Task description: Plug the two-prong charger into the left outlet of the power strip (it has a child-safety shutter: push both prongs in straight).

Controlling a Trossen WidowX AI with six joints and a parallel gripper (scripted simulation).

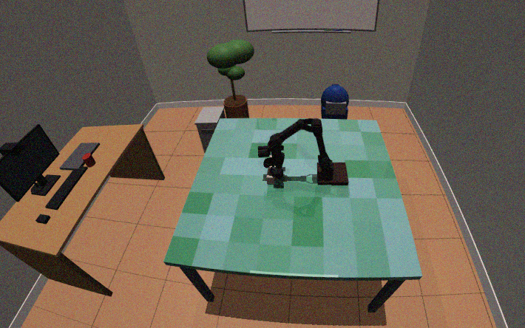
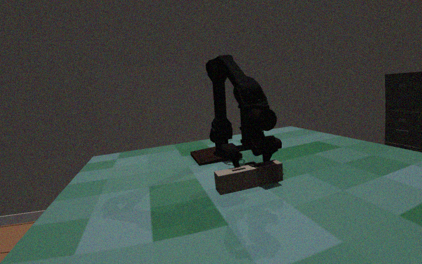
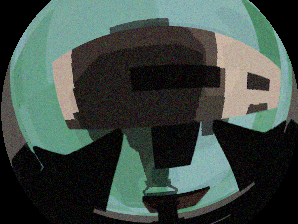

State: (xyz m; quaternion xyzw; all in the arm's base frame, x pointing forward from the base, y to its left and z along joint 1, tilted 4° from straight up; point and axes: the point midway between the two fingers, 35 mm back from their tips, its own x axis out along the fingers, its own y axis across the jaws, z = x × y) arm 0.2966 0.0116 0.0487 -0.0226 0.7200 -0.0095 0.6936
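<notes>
My gripper tip is 2 cm short of the charger and 1 cm below it.
</notes>
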